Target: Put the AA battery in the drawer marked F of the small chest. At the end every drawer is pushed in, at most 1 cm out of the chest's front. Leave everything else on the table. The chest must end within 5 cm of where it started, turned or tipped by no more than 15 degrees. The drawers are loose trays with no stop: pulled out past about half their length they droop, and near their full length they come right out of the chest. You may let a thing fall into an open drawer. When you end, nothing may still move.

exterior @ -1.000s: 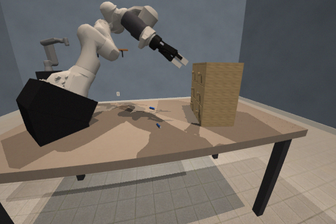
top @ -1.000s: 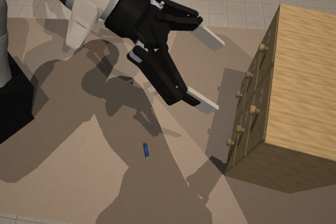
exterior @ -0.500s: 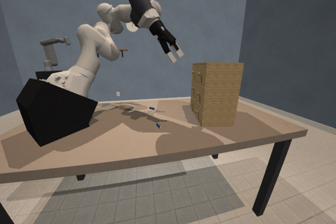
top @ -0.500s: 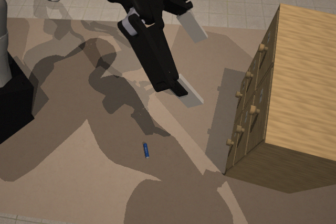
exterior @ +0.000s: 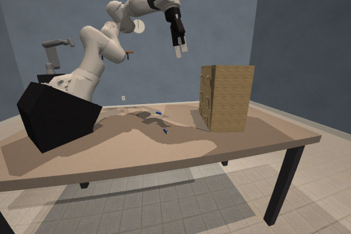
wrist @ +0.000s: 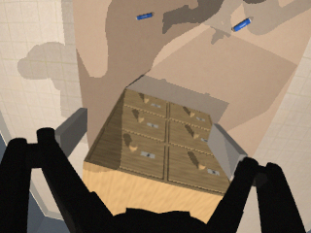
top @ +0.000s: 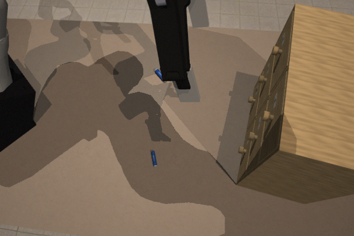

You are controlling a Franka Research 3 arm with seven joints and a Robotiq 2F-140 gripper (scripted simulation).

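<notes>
My gripper is now 230 mm short of the drawer, 140 mm above it and 10 mm to the left of it.
</notes>
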